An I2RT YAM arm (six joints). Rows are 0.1 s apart.
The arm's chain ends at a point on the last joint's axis. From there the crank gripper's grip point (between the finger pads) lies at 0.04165 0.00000 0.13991 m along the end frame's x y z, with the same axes.
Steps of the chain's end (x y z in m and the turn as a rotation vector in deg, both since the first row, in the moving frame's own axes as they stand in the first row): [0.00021 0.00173 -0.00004 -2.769 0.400 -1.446]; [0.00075 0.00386 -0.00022 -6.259 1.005 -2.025]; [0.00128 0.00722 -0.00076 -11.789 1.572 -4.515]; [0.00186 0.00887 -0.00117 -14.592 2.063 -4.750]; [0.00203 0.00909 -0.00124 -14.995 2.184 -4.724]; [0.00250 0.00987 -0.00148 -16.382 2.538 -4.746]
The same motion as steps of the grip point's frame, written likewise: [0.00126 0.00742 -0.00047 -2.769 0.400 -1.446]; [0.00344 0.01756 -0.00172 -6.259 1.005 -2.025]; [0.00607 0.03225 -0.00456 -11.789 1.572 -4.515]; [0.00814 0.04026 -0.00681 -14.592 2.063 -4.750]; [0.00862 0.04142 -0.00722 -14.995 2.184 -4.724]; [0.01007 0.04536 -0.00862 -16.382 2.538 -4.746]
